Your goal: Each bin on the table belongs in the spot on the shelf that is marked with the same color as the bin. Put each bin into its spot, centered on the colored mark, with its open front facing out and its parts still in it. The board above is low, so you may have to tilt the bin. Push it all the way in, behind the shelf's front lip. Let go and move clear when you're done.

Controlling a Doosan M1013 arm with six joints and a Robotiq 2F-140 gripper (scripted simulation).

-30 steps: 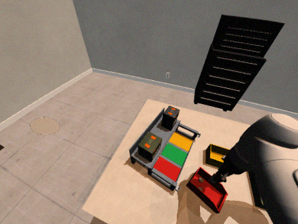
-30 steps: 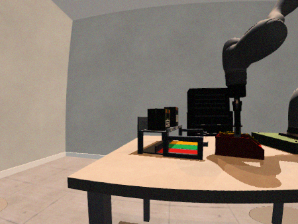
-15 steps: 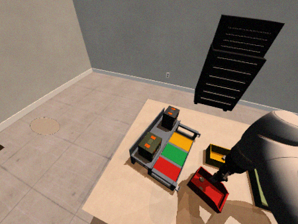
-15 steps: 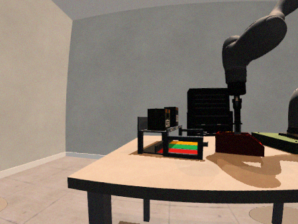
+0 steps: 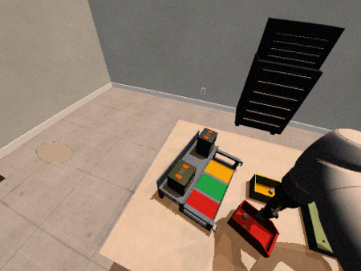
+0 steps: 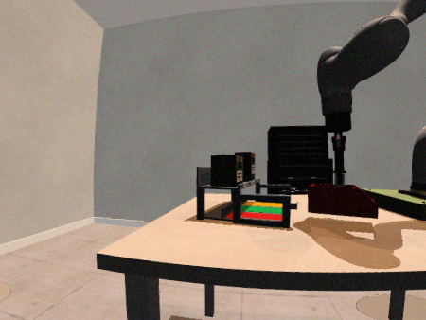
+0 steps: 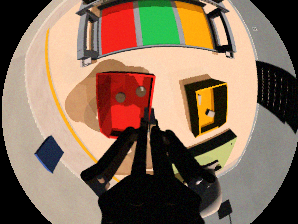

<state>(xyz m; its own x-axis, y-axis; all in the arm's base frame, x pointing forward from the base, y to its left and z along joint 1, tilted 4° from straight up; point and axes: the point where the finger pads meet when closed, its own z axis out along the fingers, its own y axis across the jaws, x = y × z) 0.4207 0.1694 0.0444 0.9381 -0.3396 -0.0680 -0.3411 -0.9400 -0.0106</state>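
My hand is 50 mm to the right of the red bin, 40 mm above it and 10 mm short of it. From my hand the other things lie so: yellow bin 160 mm to the right, 70 mm below, 50 mm behind; dark box 320 mm ahead, 210 mm to the right, 50 mm above.
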